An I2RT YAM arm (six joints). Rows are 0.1 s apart.
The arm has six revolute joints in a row. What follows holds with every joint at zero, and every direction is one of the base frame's.
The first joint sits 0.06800 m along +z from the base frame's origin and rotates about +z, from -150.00 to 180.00 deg.
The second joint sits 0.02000 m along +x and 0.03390 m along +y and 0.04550 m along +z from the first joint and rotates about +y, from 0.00 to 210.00 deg.
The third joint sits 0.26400 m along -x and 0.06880 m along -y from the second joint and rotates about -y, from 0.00 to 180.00 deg.
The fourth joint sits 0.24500 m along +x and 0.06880 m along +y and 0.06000 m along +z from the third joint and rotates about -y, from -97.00 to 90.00 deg.
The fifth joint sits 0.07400 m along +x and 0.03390 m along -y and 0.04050 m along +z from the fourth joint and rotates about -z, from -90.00 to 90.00 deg.
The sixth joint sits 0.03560 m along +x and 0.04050 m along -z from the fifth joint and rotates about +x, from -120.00 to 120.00 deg.
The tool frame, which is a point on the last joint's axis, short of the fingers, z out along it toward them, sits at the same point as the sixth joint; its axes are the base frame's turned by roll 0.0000, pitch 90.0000 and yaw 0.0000 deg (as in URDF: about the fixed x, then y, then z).
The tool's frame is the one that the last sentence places.
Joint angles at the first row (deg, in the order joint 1, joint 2, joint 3, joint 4, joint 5, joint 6):
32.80 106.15 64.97 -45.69 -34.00 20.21
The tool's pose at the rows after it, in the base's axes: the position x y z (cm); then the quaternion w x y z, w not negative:
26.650, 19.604, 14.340, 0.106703, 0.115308, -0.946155, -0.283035
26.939, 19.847, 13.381, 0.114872, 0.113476, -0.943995, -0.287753
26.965, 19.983, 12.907, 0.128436, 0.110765, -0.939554, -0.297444
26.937, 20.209, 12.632, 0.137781, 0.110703, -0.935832, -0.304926
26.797, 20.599, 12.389, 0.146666, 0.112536, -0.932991, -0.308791
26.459, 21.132, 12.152, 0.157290, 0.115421, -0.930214, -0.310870
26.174, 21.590, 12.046, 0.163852, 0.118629, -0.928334, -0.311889
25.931, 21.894, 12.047, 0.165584, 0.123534, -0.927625, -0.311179
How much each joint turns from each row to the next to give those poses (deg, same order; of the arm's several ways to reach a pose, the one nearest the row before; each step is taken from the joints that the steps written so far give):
0.00 1.70 1.11 1.11 -1.05 -0.16
0.00 1.99 0.20 1.18 -0.94 0.03
0.02 1.09 0.16 0.02 -1.77 0.02
0.24 0.75 0.21 0.03 -1.31 0.04
0.61 0.70 0.29 -0.05 -0.90 0.20
1.01 0.59 0.15 -0.06 -0.80 0.44
0.87 0.32 0.15 0.00 -0.48 0.39
0.66 0.01 0.00 0.04 -0.03 0.07

